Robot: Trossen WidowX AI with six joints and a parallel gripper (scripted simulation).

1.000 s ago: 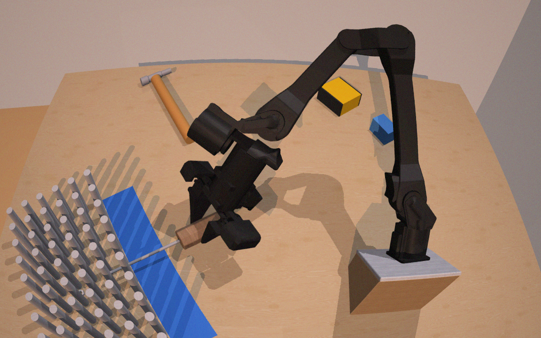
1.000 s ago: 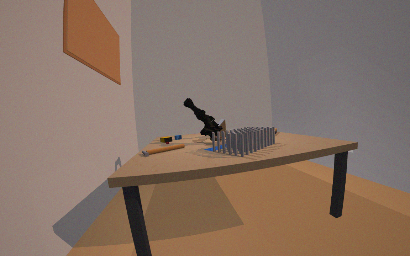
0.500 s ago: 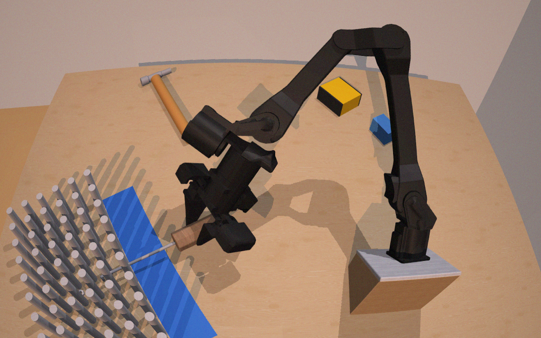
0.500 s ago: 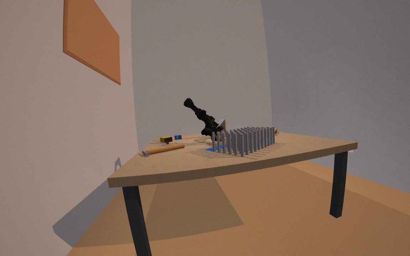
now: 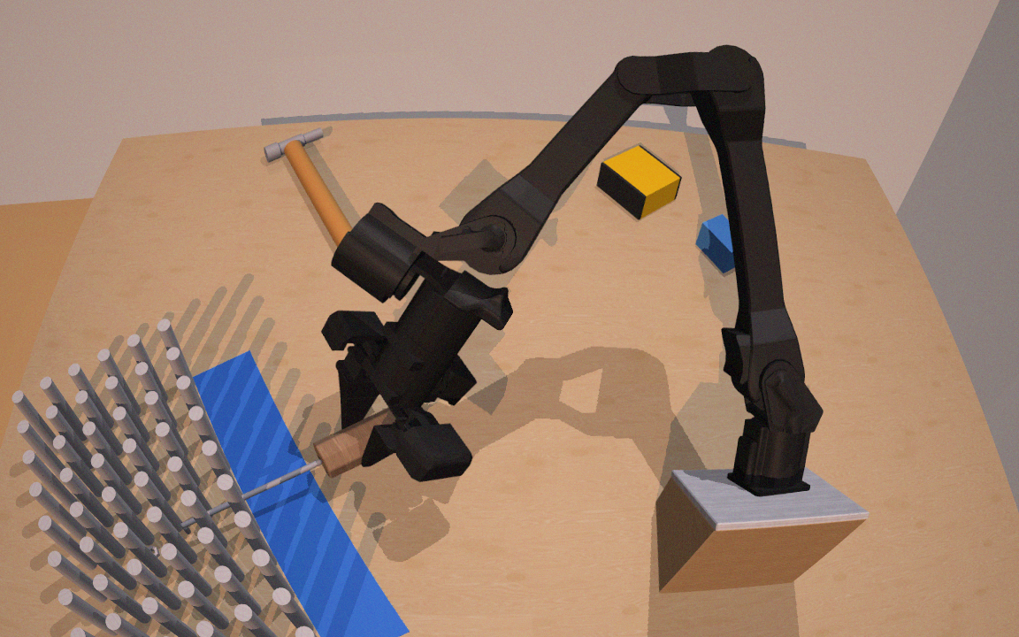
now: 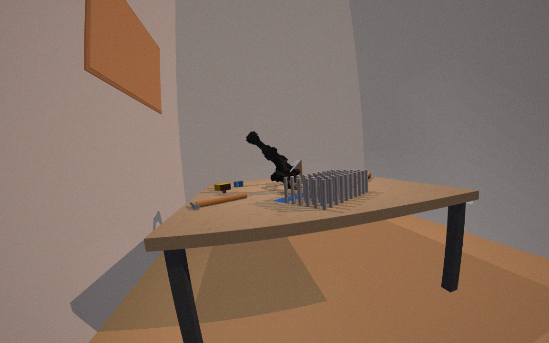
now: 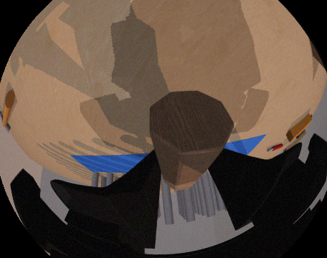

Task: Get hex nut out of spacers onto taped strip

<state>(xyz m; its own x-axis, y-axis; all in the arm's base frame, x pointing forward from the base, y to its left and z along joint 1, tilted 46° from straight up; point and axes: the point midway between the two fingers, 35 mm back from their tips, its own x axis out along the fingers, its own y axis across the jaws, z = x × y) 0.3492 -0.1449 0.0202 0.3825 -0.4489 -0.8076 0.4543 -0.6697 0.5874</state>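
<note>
Now: gripper tip 80 mm short of the blue taped strip, 40 mm to the right of it and 30 mm above it. From my gripper tip the other things lie so: small red cube 230 mm behind, 370 mm to the right, 20 mm below; blue block 460 mm behind, 270 mm to the right, 10 mm below; small hex nut 230 mm ahead, 120 mm to the left, 20 mm below.
</note>
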